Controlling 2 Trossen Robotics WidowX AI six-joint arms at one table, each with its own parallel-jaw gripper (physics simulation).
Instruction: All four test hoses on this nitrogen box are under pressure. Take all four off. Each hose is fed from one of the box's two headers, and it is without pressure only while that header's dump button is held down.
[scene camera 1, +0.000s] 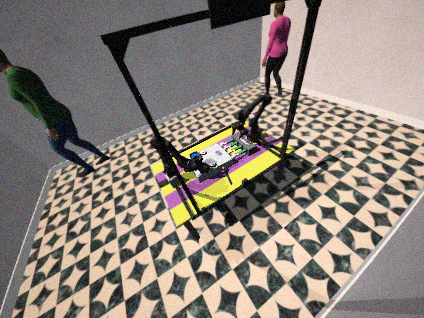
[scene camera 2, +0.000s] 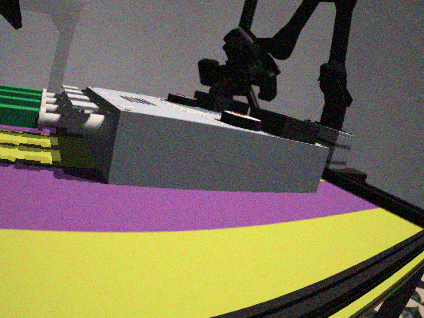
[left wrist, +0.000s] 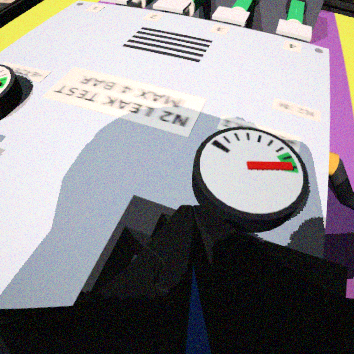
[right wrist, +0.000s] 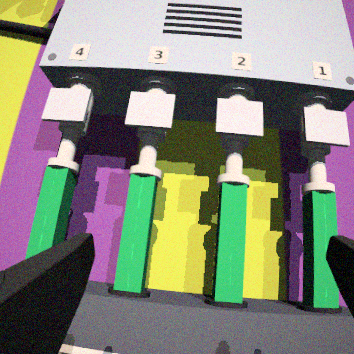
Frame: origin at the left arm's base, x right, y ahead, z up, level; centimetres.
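Where they show: left gripper, fingertip midpoint: (scene camera 1: 206, 163) (scene camera 2: 210, 93) (left wrist: 190, 216); right gripper, fingertip midpoint: (scene camera 1: 235, 136) (scene camera 2: 18, 25) (right wrist: 212, 246); left arm's base, origin of the base link: (scene camera 1: 171, 174) (scene camera 2: 330, 127); right arm's base, origin of the base link: (scene camera 1: 253, 132).
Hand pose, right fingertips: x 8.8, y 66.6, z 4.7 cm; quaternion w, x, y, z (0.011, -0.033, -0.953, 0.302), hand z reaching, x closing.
Observation:
Each offset is from my right fingertips to the top centre of the thing. "pt": to the spot under its first point.
The grey nitrogen box (scene camera 1: 218, 154) (scene camera 2: 211, 151) (left wrist: 246, 70) (right wrist: 281, 31) lies on the striped table. Four green hoses @[pt dz -9.3, dx +3.5, dy -2.8 cm] (scene camera 1: 236, 146), numbered 4 @[pt dz -9.4, dx +10.7, dy -3.8 cm] (right wrist: 53, 207), 3 (right wrist: 135, 232), 2 (right wrist: 230, 242) and 1 @[pt dz -9.4, dx -9.1, dy +0.2 cm] (right wrist: 321, 246), sit plugged into its white couplings (right wrist: 151, 109) (scene camera 2: 81, 105). My left gripper (left wrist: 190, 216) (scene camera 1: 196, 164) (scene camera 2: 229, 104) is shut and empty, low over the box top next to the header 2 gauge @[pt dz -6.4, dx +5.6, dy -34.4 cm] (left wrist: 249, 175), whose red needle stands in the green end. A blue strip @[pt dz -6.2, dx +4.1, dy -41.2 cm] (left wrist: 194, 316) shows under the fingers. My right gripper (right wrist: 212, 246) (scene camera 1: 242, 132) is open and empty above the hoses.
The hoses run into a grey block (right wrist: 175, 323) (scene camera 1: 250, 146). A blue button @[dz -6.2, dx -14.4, dy -39.4 cm] (scene camera 1: 194, 155) and the header 1 gauge @[pt dz -6.4, dx -10.9, dy -30.5 cm] (left wrist: 3, 84) sit on the box's other side. Black frame posts (scene camera 1: 296, 85) stand around the table. Two people (scene camera 1: 277, 47) (scene camera 1: 65, 135) stand on the floor.

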